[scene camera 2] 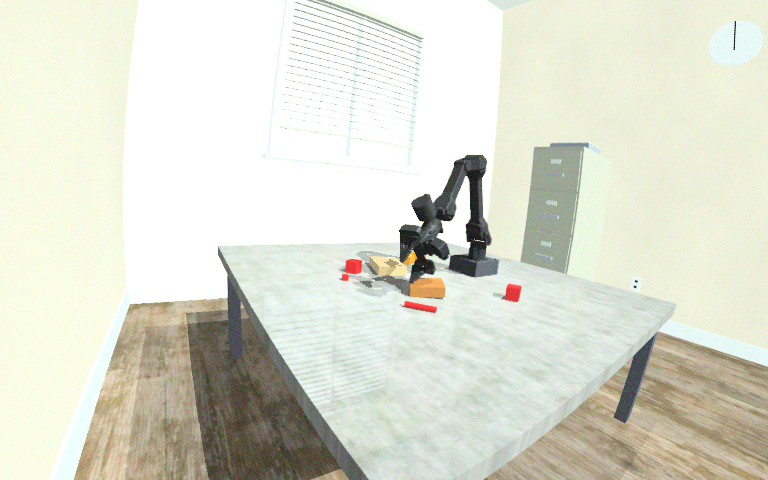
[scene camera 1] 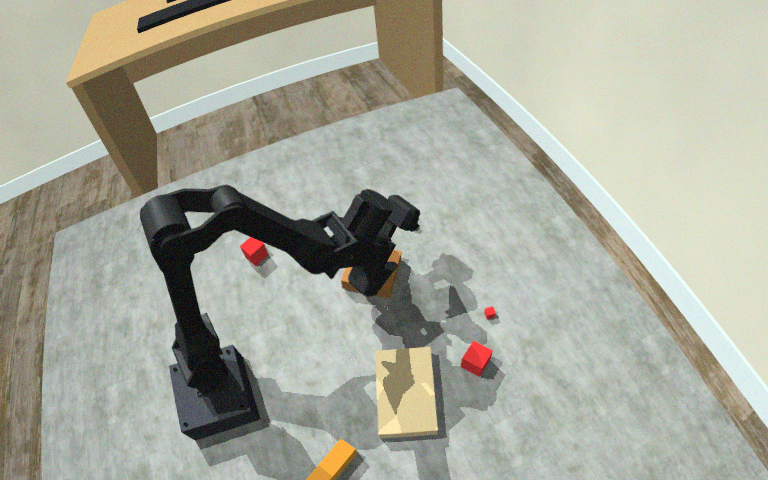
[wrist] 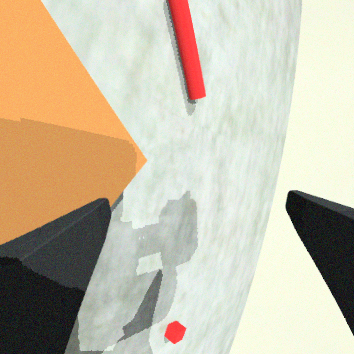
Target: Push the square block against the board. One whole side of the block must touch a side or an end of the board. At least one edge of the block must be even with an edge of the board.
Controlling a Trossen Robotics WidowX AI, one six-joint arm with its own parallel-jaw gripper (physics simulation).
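Frame: origin at the arm's base, x ahead, y left, z up, level; metres.
Seen in the pictures: gripper, fingertip midpoint: (scene camera 2: 406, 273) (scene camera 1: 406, 244) (wrist: 198, 202); arm's base, origin of the base link: (scene camera 2: 476, 258) (scene camera 1: 210, 376).
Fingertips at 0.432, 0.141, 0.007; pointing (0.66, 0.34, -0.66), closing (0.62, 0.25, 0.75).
Observation:
Offsets run from my fingertips to a thing's top centre, as dx, dy, dz.
The orange-brown square block @[-0.076, +0.002, -0.027] (scene camera 1: 385, 289) (scene camera 2: 427, 288) (wrist: 50, 90) lies flat on the table, partly hidden by the gripper in scene camera 1. The pale yellow rectangular board @[-0.104, -0.266, -0.034] (scene camera 1: 419, 404) (scene camera 2: 385, 266) lies flat below it in that view, with a wide gap between them. The block's sides look turned relative to the board's. My gripper (scene camera 1: 403, 249) (scene camera 2: 408, 268) (wrist: 198, 202) is open and empty. In the wrist view its left finger overlaps the block near a corner and its right finger is out to the side. Whether a finger touches the block is unclear.
A red cube @[+0.034, -0.257, -0.024] (scene camera 1: 476, 358) (scene camera 2: 353, 266) stands beside the board; a tiny red cube @[+0.102, -0.175, -0.048] (scene camera 1: 489, 312) (scene camera 2: 344, 277) (wrist: 175, 332) is near it. Another red cube @[-0.300, +0.145, -0.024] (scene camera 1: 254, 250) (scene camera 2: 512, 292) stands farther off. A red rod @[+0.026, +0.110, -0.049] (scene camera 2: 420, 306) (wrist: 189, 55) lies near the block. An orange bar @[-0.318, -0.388, -0.033] (scene camera 1: 334, 459) (scene camera 2: 410, 258) lies near the board.

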